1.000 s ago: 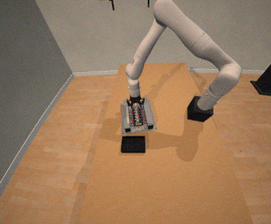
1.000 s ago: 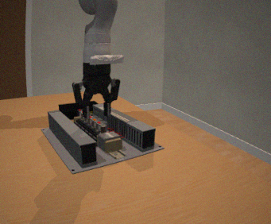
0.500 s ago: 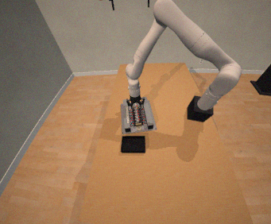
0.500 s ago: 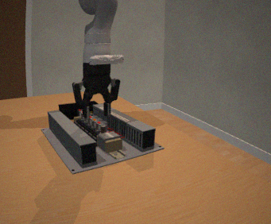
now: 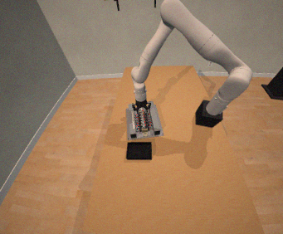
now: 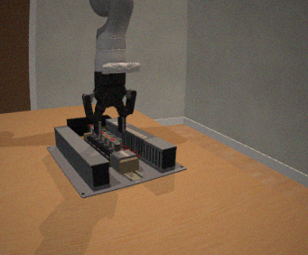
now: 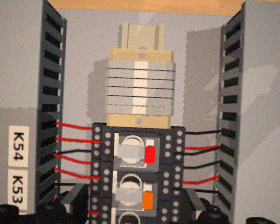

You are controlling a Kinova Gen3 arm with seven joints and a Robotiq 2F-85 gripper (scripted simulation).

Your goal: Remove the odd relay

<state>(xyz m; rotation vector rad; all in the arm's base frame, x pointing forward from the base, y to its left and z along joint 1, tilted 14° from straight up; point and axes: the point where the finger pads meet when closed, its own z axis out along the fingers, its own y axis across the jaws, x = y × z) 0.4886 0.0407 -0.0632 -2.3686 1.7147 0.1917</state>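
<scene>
The relay lies 40 mm below my hand. The rest, counted from my hand: black parts tray (280 mm to the left, 70 mm below, 30 mm behind).
</scene>
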